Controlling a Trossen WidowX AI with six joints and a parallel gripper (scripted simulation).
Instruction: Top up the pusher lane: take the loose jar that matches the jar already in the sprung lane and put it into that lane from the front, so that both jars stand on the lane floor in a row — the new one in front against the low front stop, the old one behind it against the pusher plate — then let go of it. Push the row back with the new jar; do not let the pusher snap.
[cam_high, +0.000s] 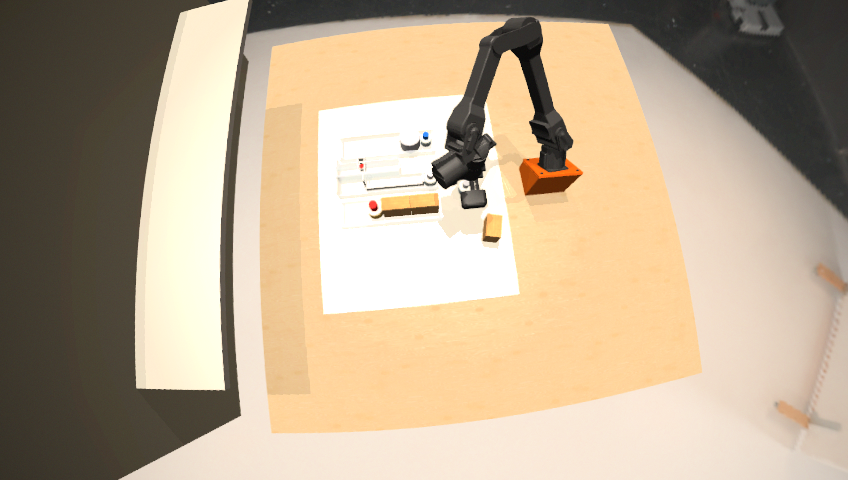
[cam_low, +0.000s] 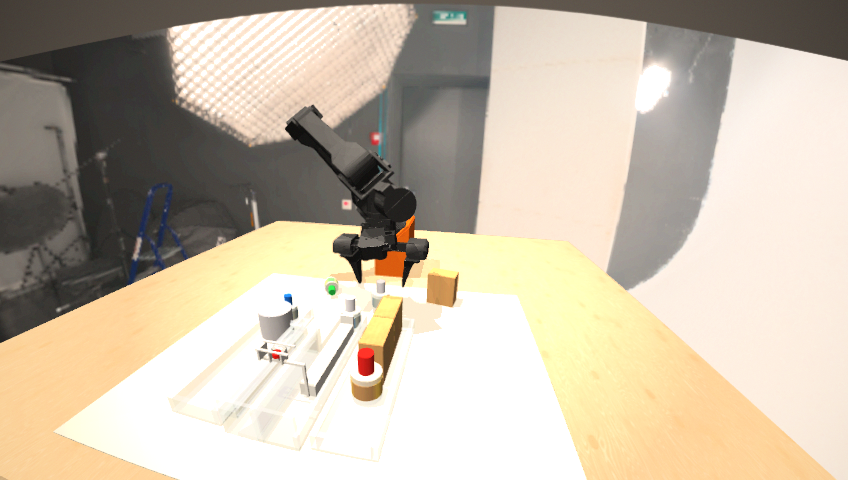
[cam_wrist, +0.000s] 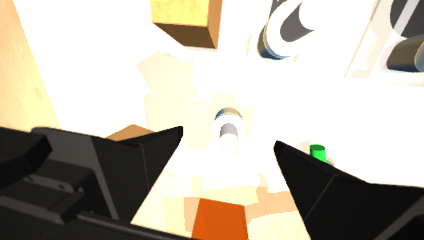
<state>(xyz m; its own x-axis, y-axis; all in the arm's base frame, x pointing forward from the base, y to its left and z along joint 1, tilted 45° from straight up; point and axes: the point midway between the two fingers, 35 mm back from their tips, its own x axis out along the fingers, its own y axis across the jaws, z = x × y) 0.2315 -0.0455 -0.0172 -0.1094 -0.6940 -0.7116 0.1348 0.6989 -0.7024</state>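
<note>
Right now my gripper tip is 180 mm to the left of the grey cylinder, 120 mm short of it and 30 mm above it.
</note>
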